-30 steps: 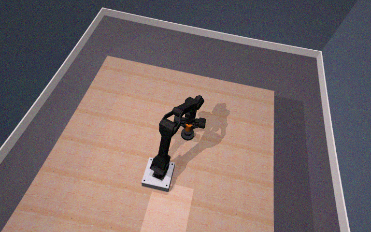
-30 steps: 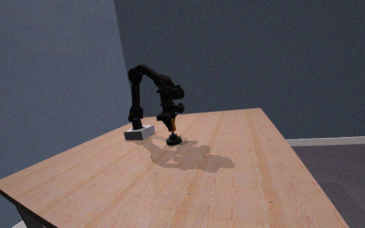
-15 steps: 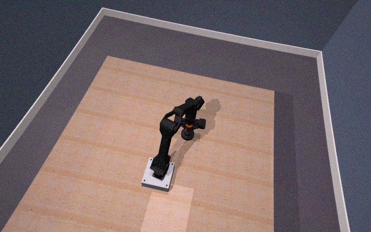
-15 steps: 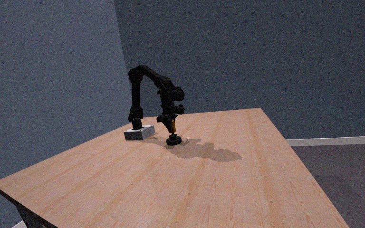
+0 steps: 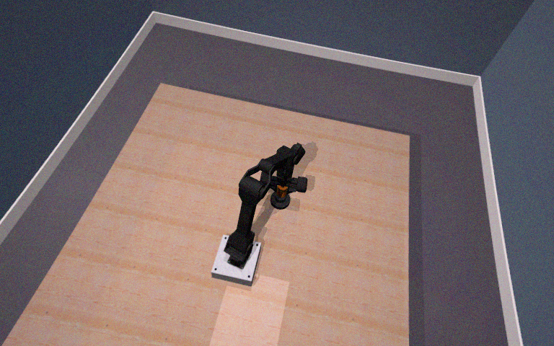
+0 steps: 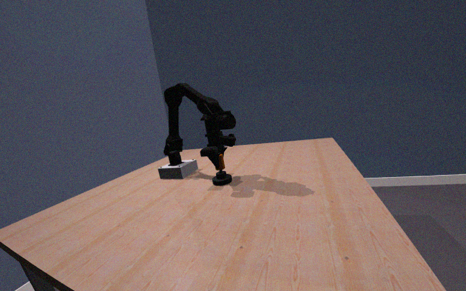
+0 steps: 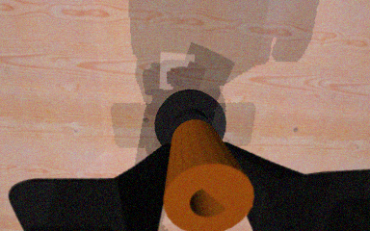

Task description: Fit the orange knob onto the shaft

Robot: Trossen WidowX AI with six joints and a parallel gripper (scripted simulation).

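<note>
My gripper tip is now 20 mm below the orange knob. Also, from my gripper tip: round dark pedestal 40 mm below.
</note>
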